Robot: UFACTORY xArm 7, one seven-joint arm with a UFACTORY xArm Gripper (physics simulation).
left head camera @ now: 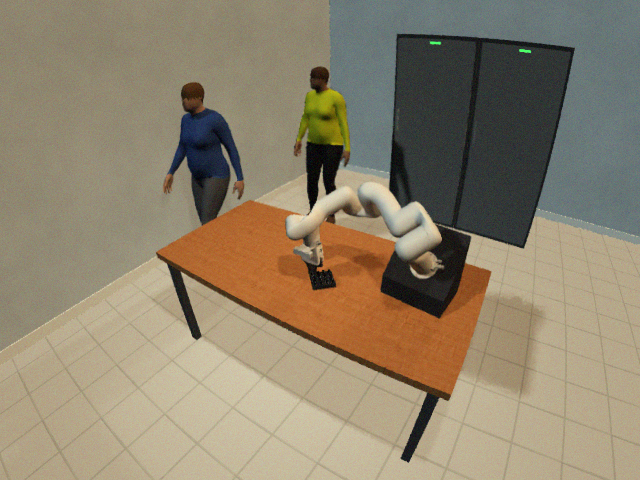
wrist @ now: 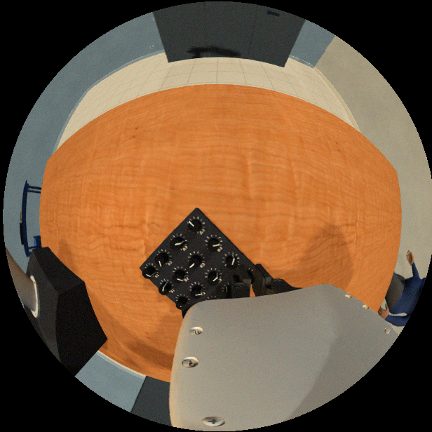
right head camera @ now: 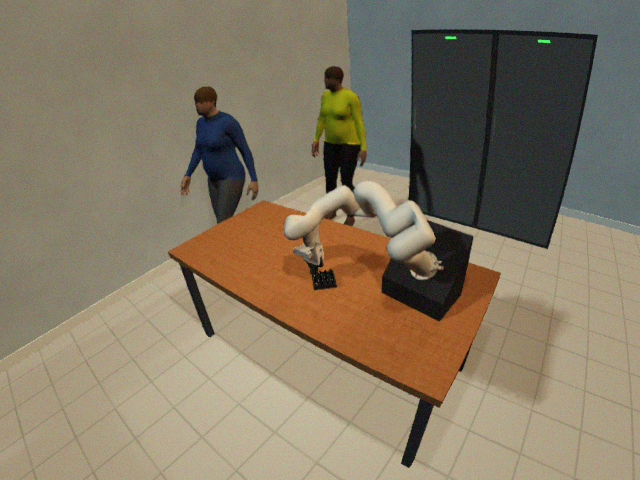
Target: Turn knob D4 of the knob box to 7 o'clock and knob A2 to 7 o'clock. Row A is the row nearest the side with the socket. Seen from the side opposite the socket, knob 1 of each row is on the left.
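Where they show: gripper, fingertip midpoint: [left head camera: 312, 273] [right head camera: 314, 273]; arm's base, link origin: [left head camera: 424, 265] [right head camera: 424, 265].
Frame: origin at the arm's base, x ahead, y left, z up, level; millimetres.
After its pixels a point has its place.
Note:
The black knob box [left head camera: 323, 280] {x 441, y 102, z -155 mm} [right head camera: 324, 279] {x 445, y 95, z -155 mm} [wrist: 205, 267] lies on the table, turned diagonally in the wrist view, with row A along its upper left edge. Knob A2 [wrist: 161, 259] is uncovered, its white mark pointing roughly down in that view. Knob D4 [wrist: 249, 273] is at the right corner and partly covered by the fingers; its mark is hidden. My gripper [left head camera: 315, 267] {x 509, y 83, z -149 mm} [right head camera: 316, 267] {x 509, y 83, z -149 mm} [wrist: 247, 276] is low at that corner, its fingers close on either side of knob D4 with a narrow gap between them. It looks shut on knob D4, though the contact is hidden. The socket cannot be made out.
The wooden table [left head camera: 248, 273] {x 822, y 193, z -178 mm} [right head camera: 258, 273] {x 791, y 183, z -177 mm} bears the arm's black base block [left head camera: 413, 297] {x 10, y 80, z -126 mm} [right head camera: 413, 298] {x 9, y 81, z -121 mm} [wrist: 75, 310]. Other knobs stand close around the fingers, such as knob C4 [wrist: 231, 260]. Two people stand behind the table, near dark cabinets [left head camera: 434, 129] [right head camera: 452, 129].

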